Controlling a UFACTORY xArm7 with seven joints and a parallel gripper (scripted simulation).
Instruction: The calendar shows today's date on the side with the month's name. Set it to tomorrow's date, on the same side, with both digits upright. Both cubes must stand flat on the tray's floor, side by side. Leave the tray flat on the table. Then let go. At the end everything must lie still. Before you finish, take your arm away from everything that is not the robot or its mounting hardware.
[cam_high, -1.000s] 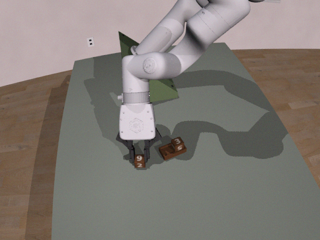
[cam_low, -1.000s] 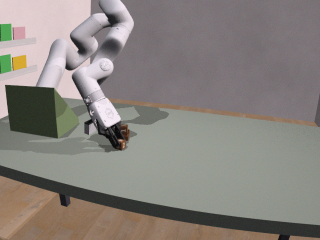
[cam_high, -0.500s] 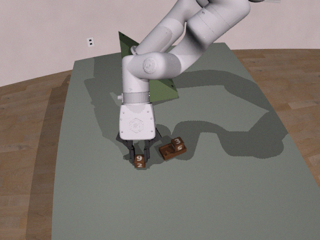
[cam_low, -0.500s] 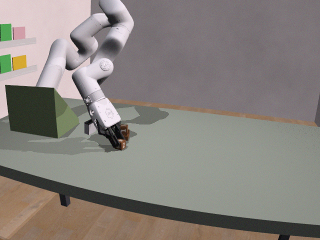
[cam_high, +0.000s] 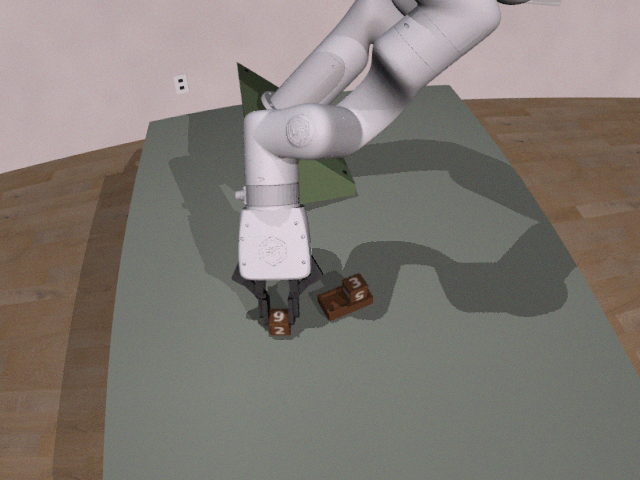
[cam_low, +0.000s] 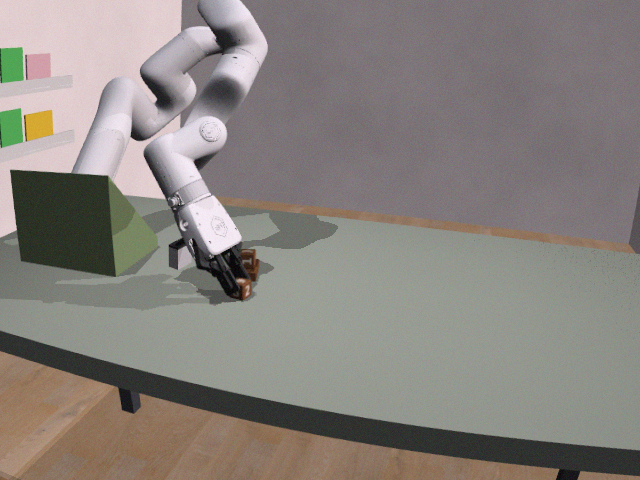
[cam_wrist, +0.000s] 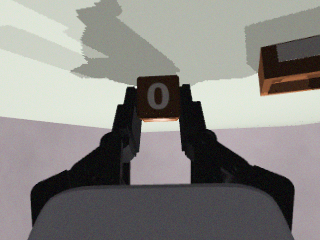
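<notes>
Right now the tray is 2 cm behind my hand, 10 cm to the left of it and 2 cm below it. From my hand the other things lie so: brown cube 1 cm ahead, 2 cm below.
</notes>
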